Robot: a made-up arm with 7 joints. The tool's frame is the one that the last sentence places.
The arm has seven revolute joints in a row. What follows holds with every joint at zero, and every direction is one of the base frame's.
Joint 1 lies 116.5 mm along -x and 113.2 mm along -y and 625.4 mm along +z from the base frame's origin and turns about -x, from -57.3 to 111.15 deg.
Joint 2 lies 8.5 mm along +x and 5.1 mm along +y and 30.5 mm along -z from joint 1 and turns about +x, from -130.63 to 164.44 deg.
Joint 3 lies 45.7 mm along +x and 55.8 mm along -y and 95.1 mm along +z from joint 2 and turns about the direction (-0.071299, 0.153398, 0.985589), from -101.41 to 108.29 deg.
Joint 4 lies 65.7 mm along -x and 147.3 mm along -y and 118.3 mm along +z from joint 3 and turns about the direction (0.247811, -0.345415, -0.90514), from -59.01 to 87.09 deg.
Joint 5 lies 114.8 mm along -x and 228.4 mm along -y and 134.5 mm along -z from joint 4 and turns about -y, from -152.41 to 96.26 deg.
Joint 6 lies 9.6 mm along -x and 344.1 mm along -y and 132.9 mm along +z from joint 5 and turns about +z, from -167.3 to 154.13 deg.
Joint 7 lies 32.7 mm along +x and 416 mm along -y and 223.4 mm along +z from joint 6 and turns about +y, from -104.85 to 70.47 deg.
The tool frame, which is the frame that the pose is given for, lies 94.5 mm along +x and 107.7 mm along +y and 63.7 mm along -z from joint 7; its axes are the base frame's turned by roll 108.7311, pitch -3.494 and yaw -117.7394 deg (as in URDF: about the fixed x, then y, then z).
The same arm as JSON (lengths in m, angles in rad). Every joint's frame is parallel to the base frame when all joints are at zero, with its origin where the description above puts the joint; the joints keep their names.
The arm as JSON. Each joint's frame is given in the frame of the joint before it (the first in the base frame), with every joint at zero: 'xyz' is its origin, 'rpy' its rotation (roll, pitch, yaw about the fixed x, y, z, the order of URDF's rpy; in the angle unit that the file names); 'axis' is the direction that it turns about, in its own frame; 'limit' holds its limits. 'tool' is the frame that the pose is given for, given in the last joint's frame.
{"units": {"length": "m", "angle": "rad"}, "joints": [
  {"name": "joint 1", "type": "revolute", "origin": {"xyz": [-0.1165, -0.1132, 0.6254], "rpy": [0.0, 0.0, 0.0]}, "axis": [-1.0, 0.0, 0.0], "limit": {"lower": -1.0001, "upper": 1.9399}},
  {"name": "joint 2", "type": "revolute", "origin": {"xyz": [0.0085, 0.0051, -0.0305], "rpy": [0.0, 0.0, 0.0]}, "axis": [1.0, 0.0, 0.0], "limit": {"lower": -2.2799, "upper": 2.87}},
  {"name": "joint 3", "type": "revolute", "origin": {"xyz": [0.0457, -0.0558, 0.0951], "rpy": [0.0, 0.0, 0.0]}, "axis": [-0.071299, 0.153398, 0.985589], "limit": {"lower": -1.7699, "upper": 1.89}},
  {"name": "joint 4", "type": "revolute", "origin": {"xyz": [-0.0657, -0.1473, 0.1183], "rpy": [0.0, 0.0, 0.0]}, "axis": [0.247811, -0.345415, -0.90514], "limit": {"lower": -1.0299, "upper": 1.52}},
  {"name": "joint 5", "type": "revolute", "origin": {"xyz": [-0.1148, -0.2284, -0.1345], "rpy": [0.0, 0.0, 0.0]}, "axis": [0.0, -1.0, 0.0], "limit": {"lower": -2.6601, "upper": 1.6801}},
  {"name": "joint 6", "type": "revolute", "origin": {"xyz": [-0.0096, -0.3441, 0.1329], "rpy": [0.0, 0.0, 0.0]}, "axis": [0.0, 0.0, 1.0], "limit": {"lower": -2.9199, "upper": 2.6901}},
  {"name": "joint 7", "type": "revolute", "origin": {"xyz": [0.0327, -0.416, 0.2234], "rpy": [0.0, 0.0, 0.0]}, "axis": [0.0, 1.0, 0.0], "limit": {"lower": -1.83, "upper": 1.2299}}
], "tool": {"origin": {"xyz": [0.0945, 0.1077, -0.0637], "rpy": [1.8977, -0.061, -2.0549]}}}

